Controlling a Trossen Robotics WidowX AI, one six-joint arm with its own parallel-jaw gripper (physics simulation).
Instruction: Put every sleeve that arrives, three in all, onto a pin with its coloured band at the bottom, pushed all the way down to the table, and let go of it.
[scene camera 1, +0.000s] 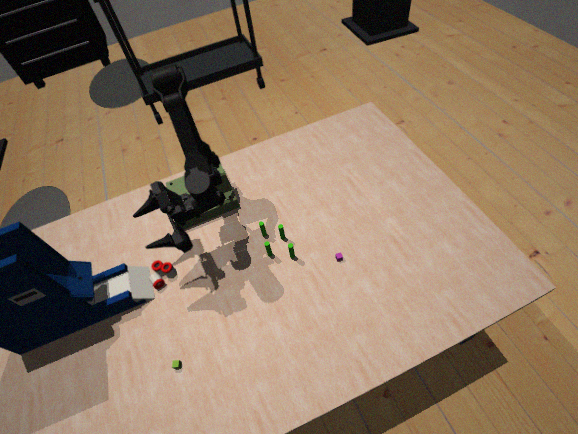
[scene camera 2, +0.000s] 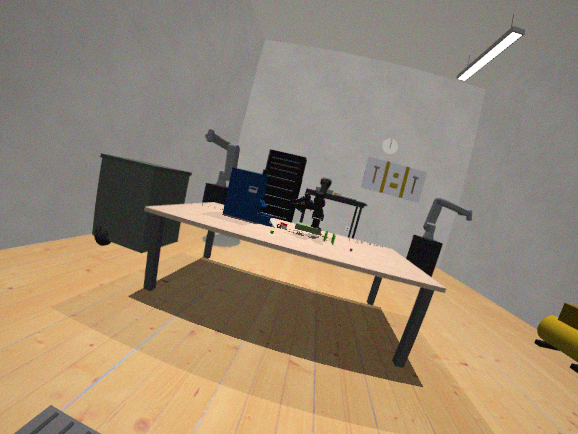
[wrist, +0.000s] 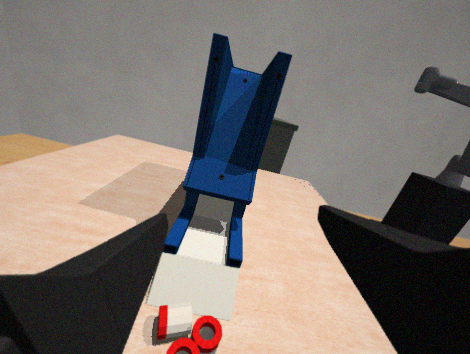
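Observation:
Two sleeves stand upright and close together with their red bands on top: one (scene camera 1: 153, 265) (wrist: 183, 341) and another (scene camera 1: 171, 268) (wrist: 218, 332). A third sleeve (scene camera 1: 158, 284) (wrist: 178, 321), white with a red band at one end, lies on its side beside them, near the chute's pale end plate (scene camera 1: 141, 284) (wrist: 195, 285). Four bare green pins stand on the table: two rear pins (scene camera 1: 263, 230) (scene camera 1: 282, 232) and two front pins (scene camera 1: 269, 250) (scene camera 1: 292, 252). My gripper (scene camera 1: 140, 231) (wrist: 243, 216) is open and empty, raised above the table on the arm-base side of the sleeves, facing the chute.
A tall blue chute (scene camera 1: 40, 295) (scene camera 2: 242, 195) (wrist: 235, 175) stands beyond the sleeves. The green base block (scene camera 1: 227, 202) (scene camera 2: 307, 228) carries the arm. A magenta cube (scene camera 1: 339, 256) (scene camera 2: 351, 249) lies past the pins, and a lime cube (scene camera 1: 176, 364) (scene camera 2: 272, 232) lies in front of the chute.

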